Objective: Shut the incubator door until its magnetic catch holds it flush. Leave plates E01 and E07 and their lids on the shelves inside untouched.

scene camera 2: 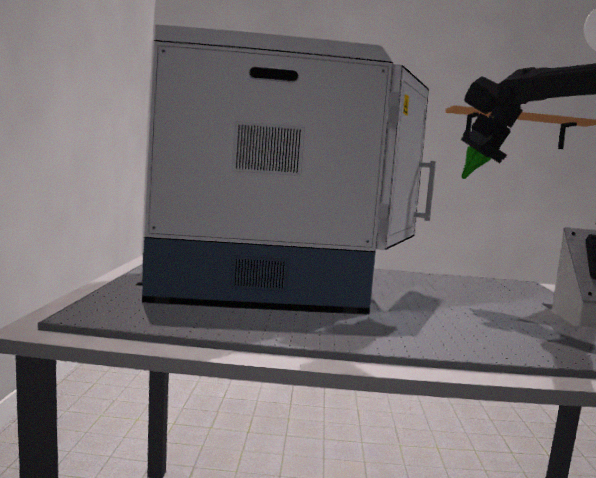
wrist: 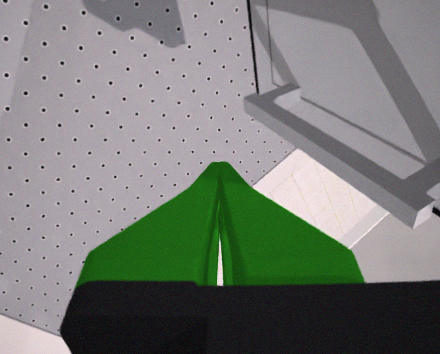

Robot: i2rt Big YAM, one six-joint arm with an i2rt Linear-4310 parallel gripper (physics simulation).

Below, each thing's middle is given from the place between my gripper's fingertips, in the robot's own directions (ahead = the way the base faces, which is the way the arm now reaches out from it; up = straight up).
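The incubator door (scene camera 2: 404, 143) is what I'm measuring my hand from here: the hand is 50 mm to the right of the door, 130 mm short of it and 30 mm below it.
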